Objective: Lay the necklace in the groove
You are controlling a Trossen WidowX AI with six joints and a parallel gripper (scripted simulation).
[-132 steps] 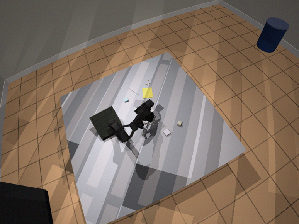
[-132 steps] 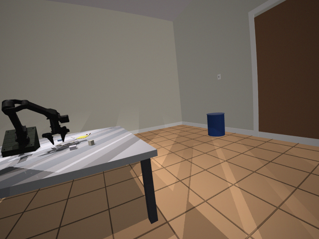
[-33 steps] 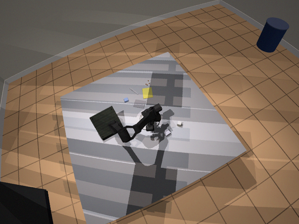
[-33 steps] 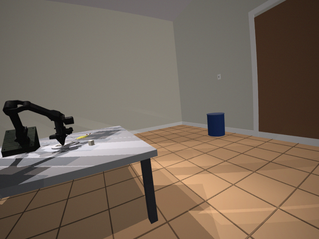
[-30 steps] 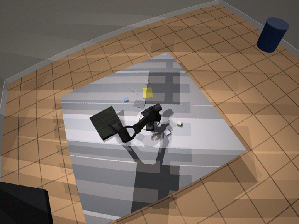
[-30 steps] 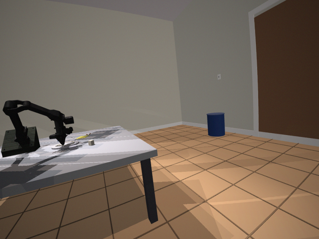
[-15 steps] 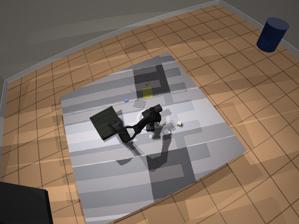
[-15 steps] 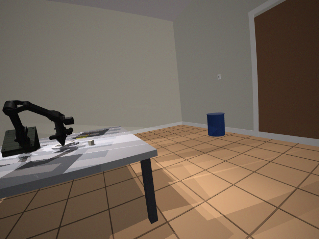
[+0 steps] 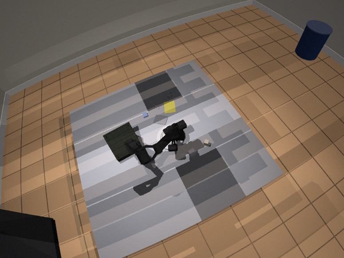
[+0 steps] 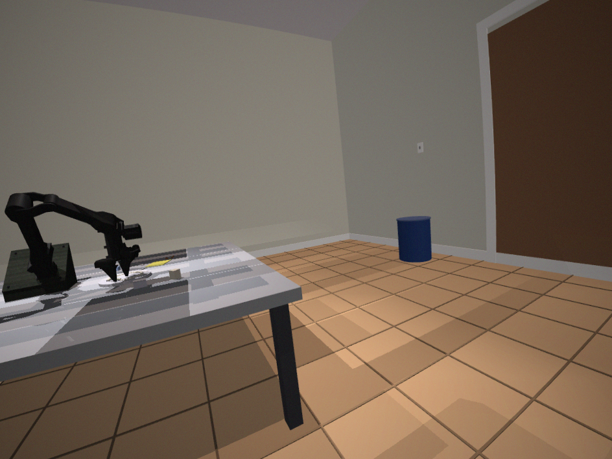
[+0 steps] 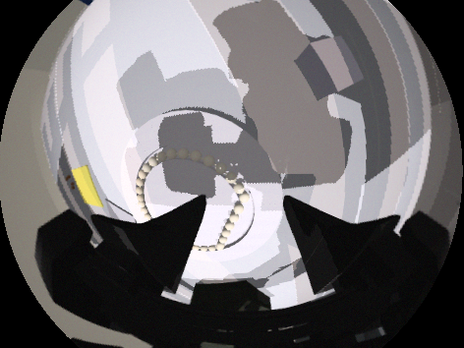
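Right now the round bead board is 6 cm to the left of my gripper tip, 1 cm below it and 1 cm ahead of it. Round my gripper tip: grey card: 24 cm to the left, 2 cm below, 2 cm ahead; beige cube: 20 cm ahead, 12 cm to the right; white block: 13 cm to the right, 8 cm ahead, 1 cm below.
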